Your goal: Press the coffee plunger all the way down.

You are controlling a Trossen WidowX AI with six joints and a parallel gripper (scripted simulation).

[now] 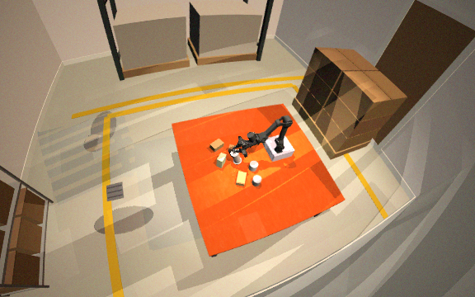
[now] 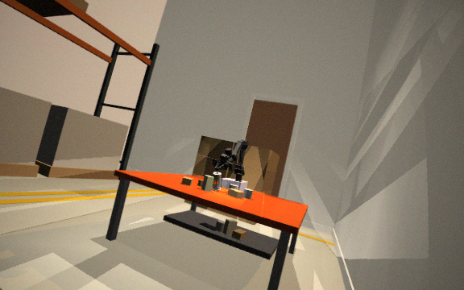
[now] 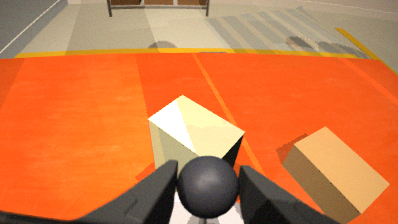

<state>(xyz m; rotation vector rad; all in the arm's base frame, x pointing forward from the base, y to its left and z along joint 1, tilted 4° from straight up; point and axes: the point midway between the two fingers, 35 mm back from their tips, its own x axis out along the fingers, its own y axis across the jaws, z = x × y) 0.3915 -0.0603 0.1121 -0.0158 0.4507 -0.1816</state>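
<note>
Now: the coffee press 90 mm below my gripper tip, 30 mm behind it and 10 mm to the right of it.
</note>
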